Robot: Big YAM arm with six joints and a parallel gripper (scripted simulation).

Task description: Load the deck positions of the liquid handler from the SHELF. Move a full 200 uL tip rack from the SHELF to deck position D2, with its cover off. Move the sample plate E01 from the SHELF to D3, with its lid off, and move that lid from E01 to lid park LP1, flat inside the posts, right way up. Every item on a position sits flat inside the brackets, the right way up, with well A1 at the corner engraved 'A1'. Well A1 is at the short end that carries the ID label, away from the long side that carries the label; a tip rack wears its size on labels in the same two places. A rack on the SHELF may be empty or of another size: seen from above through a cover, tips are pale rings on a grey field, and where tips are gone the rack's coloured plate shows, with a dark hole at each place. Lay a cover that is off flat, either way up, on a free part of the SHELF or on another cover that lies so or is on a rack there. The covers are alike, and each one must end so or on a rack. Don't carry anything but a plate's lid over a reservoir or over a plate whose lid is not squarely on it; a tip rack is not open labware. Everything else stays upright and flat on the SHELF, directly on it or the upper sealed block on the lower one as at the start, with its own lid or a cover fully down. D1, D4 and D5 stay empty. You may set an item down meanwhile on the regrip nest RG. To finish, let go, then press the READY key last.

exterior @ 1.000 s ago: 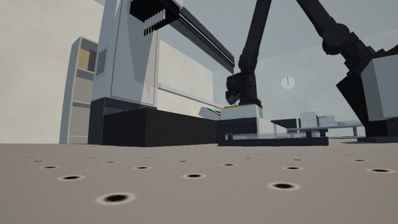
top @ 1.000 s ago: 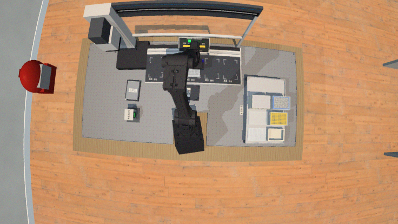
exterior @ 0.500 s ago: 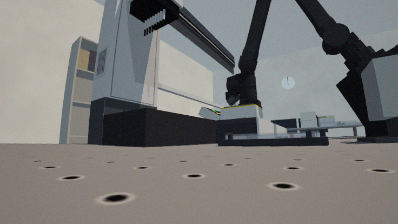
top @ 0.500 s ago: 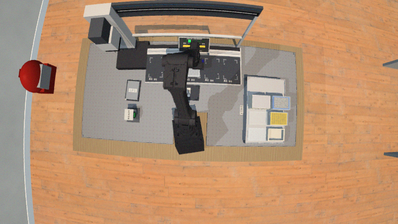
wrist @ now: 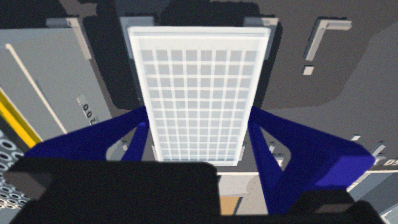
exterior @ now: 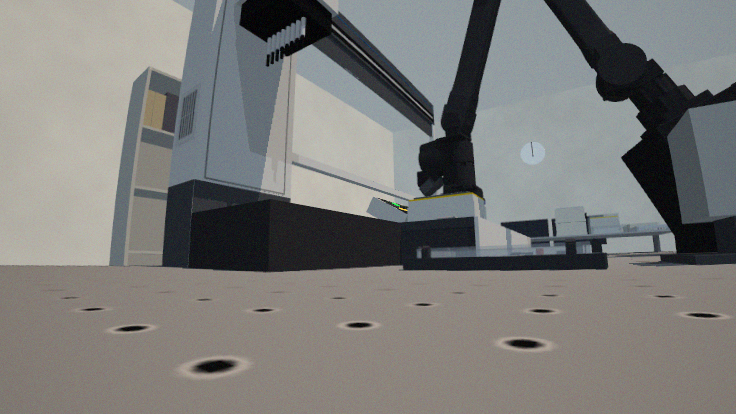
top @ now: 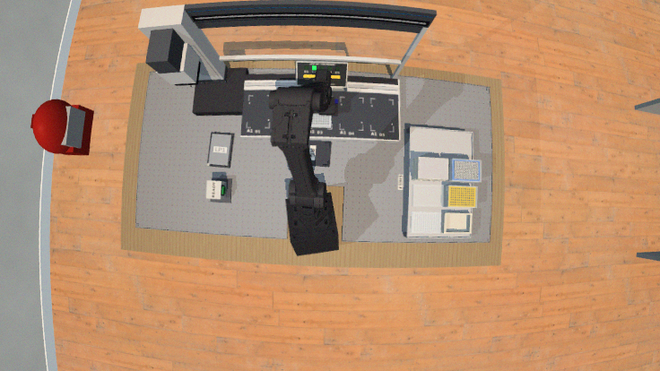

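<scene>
Now: hand 10 mm above the sample plate. Also, from my hand: regrip nest RG 160 mm behind, 70 mm below, 30 mm to the left; shelf label 330 mm to the right, 280 mm behind, 70 mm below; yellow tip rack 120 mm to the left, 30 mm above.
</scene>
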